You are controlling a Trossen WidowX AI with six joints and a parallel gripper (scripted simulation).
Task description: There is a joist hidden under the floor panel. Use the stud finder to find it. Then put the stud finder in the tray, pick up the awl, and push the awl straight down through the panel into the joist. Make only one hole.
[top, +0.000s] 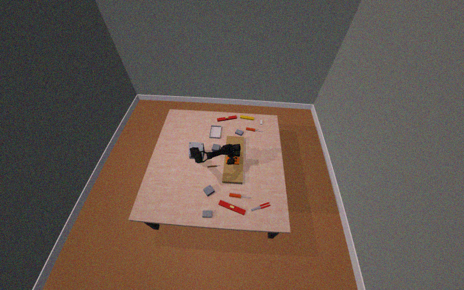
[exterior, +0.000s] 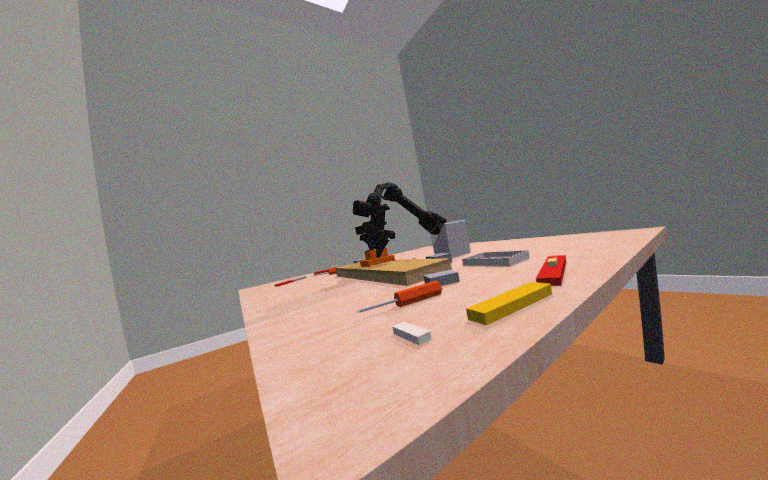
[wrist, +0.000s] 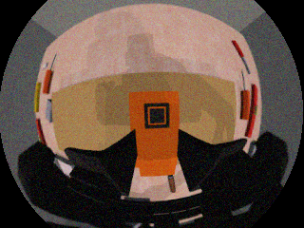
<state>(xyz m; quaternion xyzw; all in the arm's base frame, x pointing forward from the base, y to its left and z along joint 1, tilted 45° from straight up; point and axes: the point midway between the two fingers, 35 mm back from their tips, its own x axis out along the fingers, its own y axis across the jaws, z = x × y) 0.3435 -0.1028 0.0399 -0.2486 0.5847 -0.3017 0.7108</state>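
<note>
Right now my gripper tip is 16 cm past the grey tray, 40 cm to the right of it and 5 cm above it. Also, from my gripper tip: square indicator (2 cm ahead, 3 cm above); stud finder (1 cm ahead, 2 cm above); awl (17 cm behind, 2 cm to the right, 6 cm below).
</note>
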